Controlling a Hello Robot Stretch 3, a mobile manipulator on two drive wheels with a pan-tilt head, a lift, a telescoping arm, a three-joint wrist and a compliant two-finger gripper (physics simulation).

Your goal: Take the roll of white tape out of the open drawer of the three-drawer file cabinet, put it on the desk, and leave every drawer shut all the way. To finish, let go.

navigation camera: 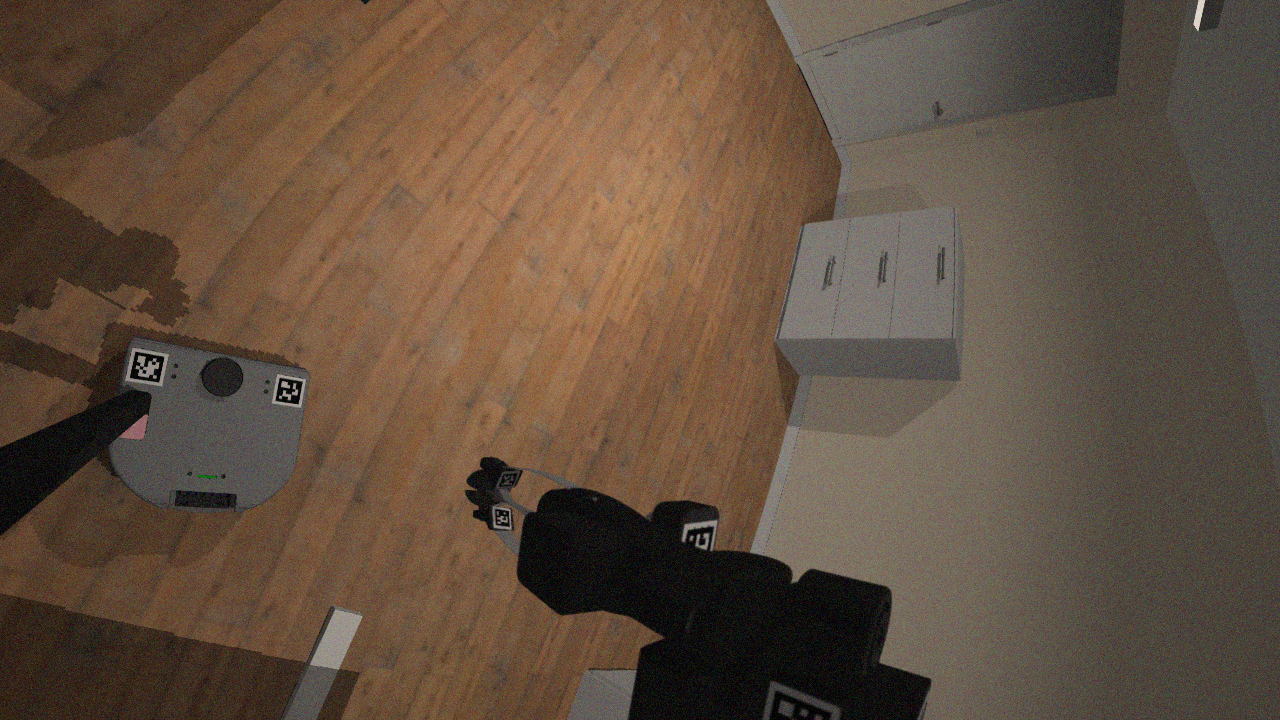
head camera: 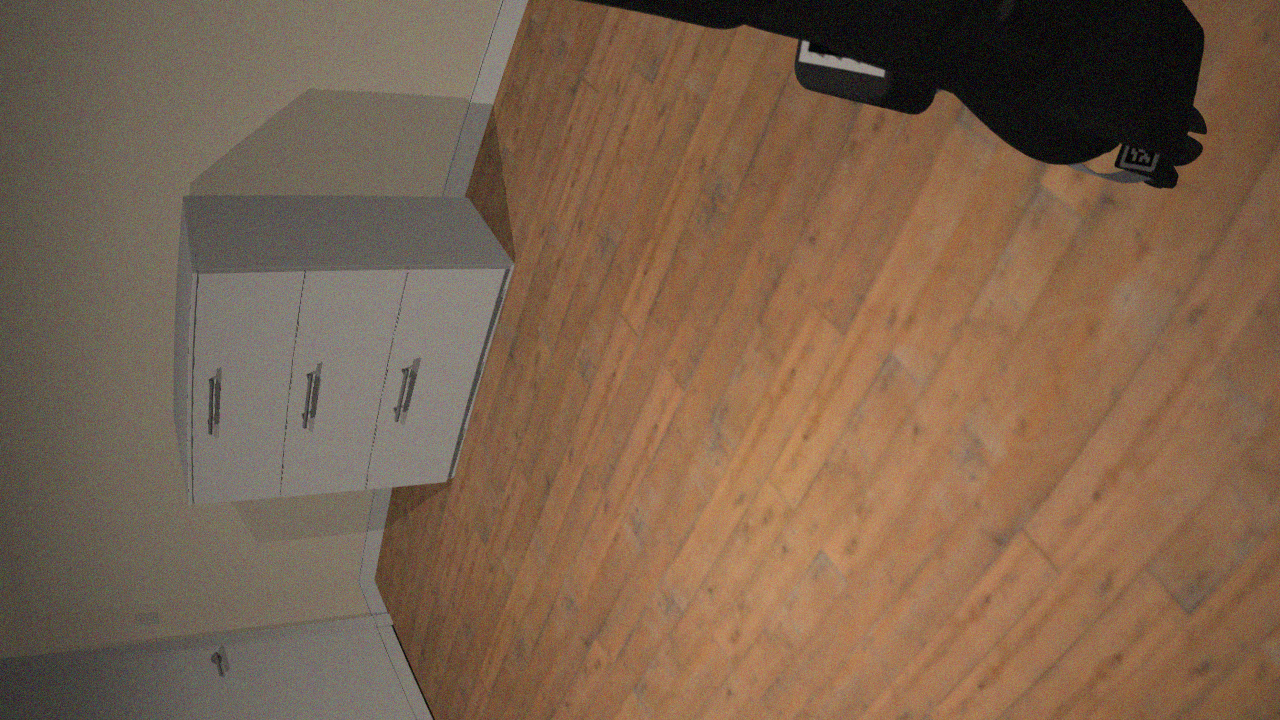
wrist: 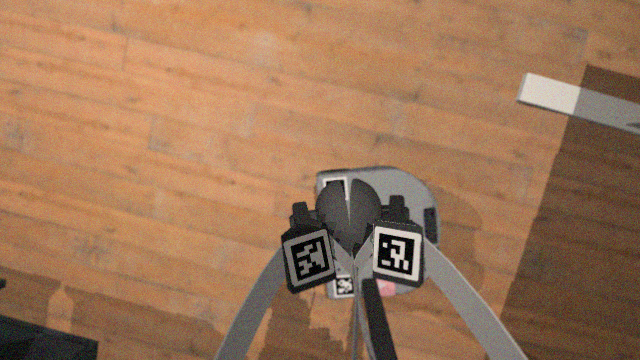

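Note:
The white three-drawer file cabinet [head camera: 349, 234] [navigation camera: 881, 358] stands against the wall, at left in the head view and at right in the navigation view. Its three drawer fronts look flush and shut, each with a bar handle. My gripper [head camera: 1183, 150] [navigation camera: 483, 492] [wrist: 347, 207] is shut, its fingertips together with no object seen between them. It hangs over the floor, well apart from the cabinet. A pale corner of the desk [navigation camera: 603, 696] shows at the bottom of the navigation view, partly hidden by the arm. The roll of white tape does not show in these views.
The desk's white foot [navigation camera: 335, 637] [wrist: 550, 95] sticks out over the wood floor near my base [navigation camera: 214, 438] [wrist: 400, 187]. A grey door [head camera: 295, 667] [navigation camera: 975, 80] with a handle is in the wall beyond the cabinet. A dark object [wrist: 45, 335] shows at the wrist view's lower left.

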